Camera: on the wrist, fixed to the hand. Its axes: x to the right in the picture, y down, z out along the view.
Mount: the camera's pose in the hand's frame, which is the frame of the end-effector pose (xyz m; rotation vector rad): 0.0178 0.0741 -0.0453 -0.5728 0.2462 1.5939
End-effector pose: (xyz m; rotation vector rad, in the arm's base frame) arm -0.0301 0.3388 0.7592 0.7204 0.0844 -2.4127
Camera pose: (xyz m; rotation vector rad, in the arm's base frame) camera 0.0223 0.2793 0.7196 0.4595 0.1922 -0.7119
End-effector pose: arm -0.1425 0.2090 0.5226 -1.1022 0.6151 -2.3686
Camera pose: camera -0.1728 0.1490 0.4649 -0.1587 1.5344 -0.8964
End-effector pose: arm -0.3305 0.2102 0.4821 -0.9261 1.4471 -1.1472
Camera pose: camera -0.3764 0.2198 0.4068 0.2239 2.0270 0.3801
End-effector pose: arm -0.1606 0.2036 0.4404 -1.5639 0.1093 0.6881
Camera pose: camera -0.1645 0.1571 0.3650 -1.8944 1.5695 1.8334
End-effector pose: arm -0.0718 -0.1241 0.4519 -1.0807 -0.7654 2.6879
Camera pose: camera -0.0500 -0.1639 0.3758 1.2077 0.3012 -1.2160
